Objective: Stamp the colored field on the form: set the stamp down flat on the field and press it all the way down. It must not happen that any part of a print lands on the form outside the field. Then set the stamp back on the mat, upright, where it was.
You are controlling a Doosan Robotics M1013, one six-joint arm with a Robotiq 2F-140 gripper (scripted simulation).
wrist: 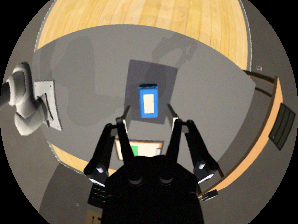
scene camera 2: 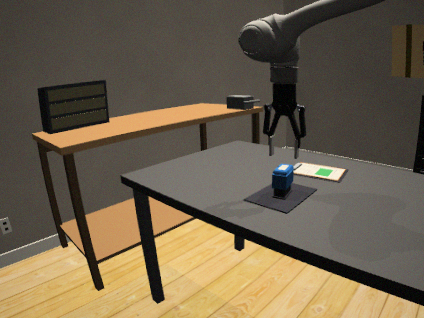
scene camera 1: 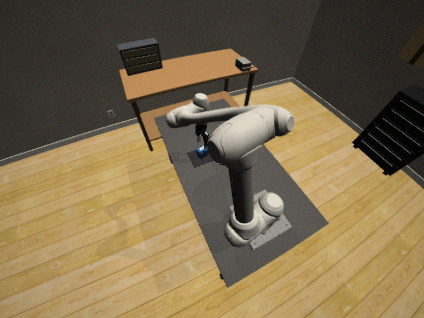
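Scene camera 2 gives me my gripper [scene camera 2: 283, 156]. The wrist view shows my gripper [wrist: 149, 110] as well, and there I also see a dark mat [wrist: 139, 72].
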